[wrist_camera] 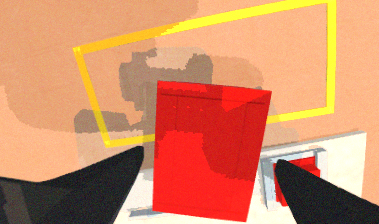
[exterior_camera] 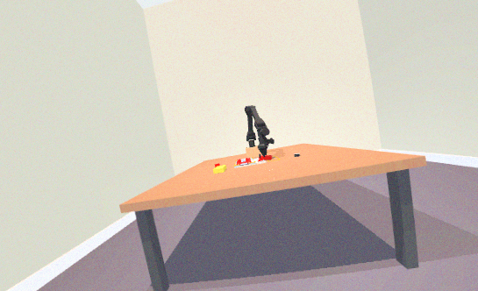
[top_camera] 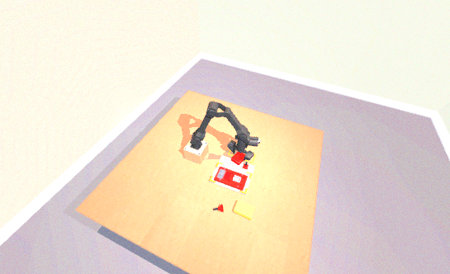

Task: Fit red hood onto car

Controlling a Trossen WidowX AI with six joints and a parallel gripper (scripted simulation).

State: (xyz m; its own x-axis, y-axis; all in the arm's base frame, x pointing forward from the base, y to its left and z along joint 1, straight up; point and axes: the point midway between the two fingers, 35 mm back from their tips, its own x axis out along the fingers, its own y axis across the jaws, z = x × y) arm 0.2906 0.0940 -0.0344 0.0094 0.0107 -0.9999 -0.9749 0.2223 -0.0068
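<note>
My gripper tip is now 1 cm above the red hood. From my gripper tip the other things lie so: black-and-white wheel (7 cm ahead, 22 cm to the left, 2 cm below); yellow block (17 cm ahead, 33 cm to the right, 1 cm below); white jig board (2 cm ahead, 14 cm to the right, 2 cm below).
</note>
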